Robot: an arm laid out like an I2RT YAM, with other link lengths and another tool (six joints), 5 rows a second.
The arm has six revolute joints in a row. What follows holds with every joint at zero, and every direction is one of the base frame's.
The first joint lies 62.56 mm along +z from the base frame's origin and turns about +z.
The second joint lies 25 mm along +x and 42.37 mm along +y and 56.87 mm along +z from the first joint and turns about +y.
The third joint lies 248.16 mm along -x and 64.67 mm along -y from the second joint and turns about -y.
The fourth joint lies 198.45 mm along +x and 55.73 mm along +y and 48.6 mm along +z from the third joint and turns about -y.
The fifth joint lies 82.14 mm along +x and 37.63 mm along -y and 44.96 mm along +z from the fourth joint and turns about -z.
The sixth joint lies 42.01 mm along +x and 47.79 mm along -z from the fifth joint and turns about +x.
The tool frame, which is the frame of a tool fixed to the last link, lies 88 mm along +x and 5 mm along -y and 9 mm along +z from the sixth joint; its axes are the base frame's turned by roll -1.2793, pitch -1.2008 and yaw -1.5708 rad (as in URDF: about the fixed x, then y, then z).
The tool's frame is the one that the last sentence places.
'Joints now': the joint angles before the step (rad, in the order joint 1, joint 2, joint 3, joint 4, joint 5, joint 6). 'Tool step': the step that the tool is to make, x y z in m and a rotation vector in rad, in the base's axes. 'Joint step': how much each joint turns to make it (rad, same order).
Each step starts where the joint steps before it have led.
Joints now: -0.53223 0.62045 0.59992 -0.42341 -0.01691 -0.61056
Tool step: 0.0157 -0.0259 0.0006 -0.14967 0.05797 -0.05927
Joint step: 0.00004 0.12869 -0.02093 0.18084 0.11988 -0.11948
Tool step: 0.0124 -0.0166 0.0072 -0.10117 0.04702 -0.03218
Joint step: 0.00374 0.10032 0.02727 0.09623 0.07648 -0.08908
